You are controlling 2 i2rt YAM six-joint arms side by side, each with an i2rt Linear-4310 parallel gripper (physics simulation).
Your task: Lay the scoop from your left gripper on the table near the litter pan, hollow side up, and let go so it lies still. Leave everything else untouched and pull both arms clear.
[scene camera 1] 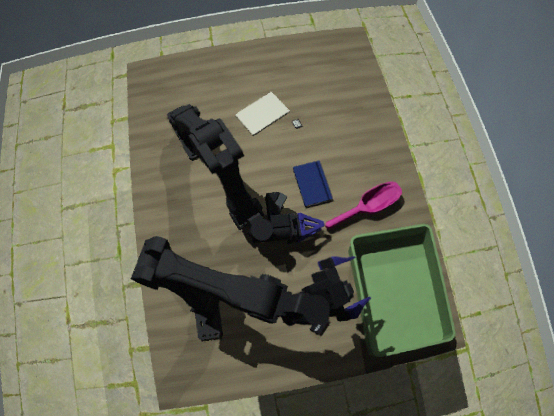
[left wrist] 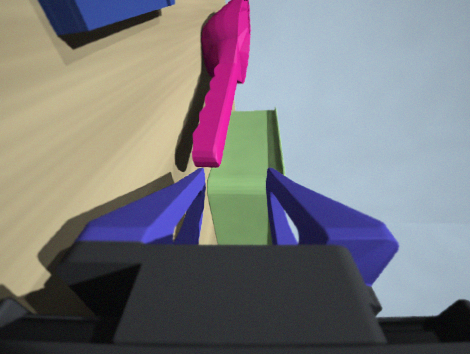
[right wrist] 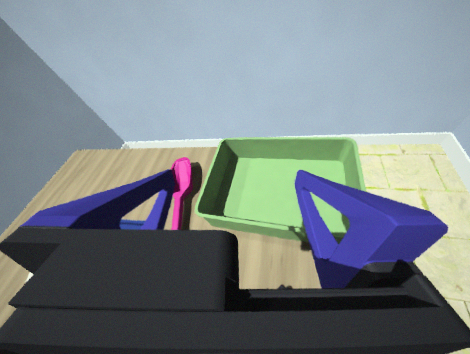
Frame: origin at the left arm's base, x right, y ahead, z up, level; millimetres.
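Seen in the pictures: left gripper, fingertip midpoint: (scene camera 1: 322, 225) (left wrist: 235, 176); right gripper, fingertip midpoint: (scene camera 1: 362, 277) (right wrist: 234, 176); right arm's base, link origin: (scene camera 1: 206, 304).
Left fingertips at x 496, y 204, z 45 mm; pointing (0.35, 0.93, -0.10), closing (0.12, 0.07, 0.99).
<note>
A point is followed by its place in that frame.
The pink scoop (scene camera 1: 382, 197) @(x 503, y 417, z 17 mm) (left wrist: 217, 110) @(x 491, y 259, z 28 mm) (right wrist: 182, 180) @(x 499, y 405, z 12 mm) lies on the table (scene camera 1: 340, 65) @(x 9, y 585, z 0 mm) beside the green litter pan (scene camera 1: 405, 285) @(x 765, y 333, z 2 mm) (left wrist: 245, 145) @(x 606, y 325, z 37 mm) (right wrist: 265, 185) @(x 748, y 325, z 2 mm), bowl pointing away from the arms, hollow side up. Its handle end is just beyond the left fingertips. My left gripper (scene camera 1: 324, 225) @(x 496, y 204, z 45 mm) (left wrist: 235, 176) @(x 496, y 204, z 45 mm) is partly open and empty, a small gap short of the handle end. My right gripper (scene camera 1: 362, 278) @(x 711, y 150, z 309 mm) (right wrist: 234, 176) @(x 711, y 150, z 309 mm) is wide open and empty, with its fingertips at the pan's near wall in scene camera 1. Its height above the rim is hard to tell.
A blue book (scene camera 1: 312, 183) @(x 358, y 255, z 11 mm) (left wrist: 110, 12) @(x 411, y 214, z 11 mm) lies beyond the left gripper, near the scoop. A cream sheet (scene camera 1: 262, 113) @(x 61, y 244, z 5 mm) and a small grey square (scene camera 1: 297, 123) @(x 149, y 325, z 2 mm) lie farther up in scene camera 1. The right arm reaches across below the left arm.
</note>
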